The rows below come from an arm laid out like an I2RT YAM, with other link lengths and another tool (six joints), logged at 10 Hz.
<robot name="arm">
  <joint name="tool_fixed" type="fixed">
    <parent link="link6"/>
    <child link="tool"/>
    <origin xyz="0.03 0.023 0.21" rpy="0 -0.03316 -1.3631"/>
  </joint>
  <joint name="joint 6" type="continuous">
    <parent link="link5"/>
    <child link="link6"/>
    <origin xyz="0 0.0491 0.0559" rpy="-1.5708 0 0"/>
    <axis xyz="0 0 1"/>
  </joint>
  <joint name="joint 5" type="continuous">
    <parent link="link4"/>
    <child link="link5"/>
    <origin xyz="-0.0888 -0.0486 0.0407" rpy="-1.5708 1.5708 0"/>
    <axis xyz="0 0 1"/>
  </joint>
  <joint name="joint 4" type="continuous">
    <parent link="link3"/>
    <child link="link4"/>
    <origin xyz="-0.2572 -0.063 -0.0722"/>
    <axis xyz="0 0 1"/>
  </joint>
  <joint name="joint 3" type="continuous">
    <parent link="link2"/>
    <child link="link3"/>
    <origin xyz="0 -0.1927 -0.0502" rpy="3.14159 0 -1.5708"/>
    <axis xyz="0 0 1"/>
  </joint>
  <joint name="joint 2" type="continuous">
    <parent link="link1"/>
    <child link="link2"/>
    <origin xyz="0.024 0.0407 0.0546" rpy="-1.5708 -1.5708 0"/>
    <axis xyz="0 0 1"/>
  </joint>
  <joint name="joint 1" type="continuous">
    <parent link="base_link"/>
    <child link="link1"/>
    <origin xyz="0 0 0.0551"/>
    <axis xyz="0 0 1"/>
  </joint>
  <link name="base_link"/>
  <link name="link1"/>
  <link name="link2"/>
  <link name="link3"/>
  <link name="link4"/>
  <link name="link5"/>
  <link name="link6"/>
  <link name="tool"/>
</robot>
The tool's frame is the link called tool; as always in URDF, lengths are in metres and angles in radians. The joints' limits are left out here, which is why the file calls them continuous.
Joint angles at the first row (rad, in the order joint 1, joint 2, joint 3, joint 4, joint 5, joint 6):
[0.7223, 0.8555, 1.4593, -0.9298, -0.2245, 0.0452]
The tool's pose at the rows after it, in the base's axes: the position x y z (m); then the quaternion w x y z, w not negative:
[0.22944 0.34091 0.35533 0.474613 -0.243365 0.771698 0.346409]
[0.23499 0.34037 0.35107 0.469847 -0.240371 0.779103 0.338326]
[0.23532 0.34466 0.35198 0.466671 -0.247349 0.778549 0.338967]
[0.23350 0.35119 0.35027 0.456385 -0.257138 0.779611 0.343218]
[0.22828 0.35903 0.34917 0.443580 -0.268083 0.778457 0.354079]
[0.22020 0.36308 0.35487 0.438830 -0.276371 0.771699 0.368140]
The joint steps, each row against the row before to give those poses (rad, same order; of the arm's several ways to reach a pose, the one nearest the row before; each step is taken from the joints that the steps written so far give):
[-0.0038, 0.0213, 0.0229, -0.0302, 0.0095, -0.0030]
[-0.0046, 0.0279, 0.0244, -0.0175, 0.0092, -0.0016]
[0.0004, 0.0282, 0.0260, -0.0042, -0.0107, -0.0099]
[-0.0004, 0.0362, 0.0301, -0.0107, -0.0248, -0.0084]
[0.0000, 0.0282, 0.0202, -0.0050, -0.0381, -0.0034]
[-0.0007, 0.0020, 0.0092, 0.0016, -0.0362, 0.0004]

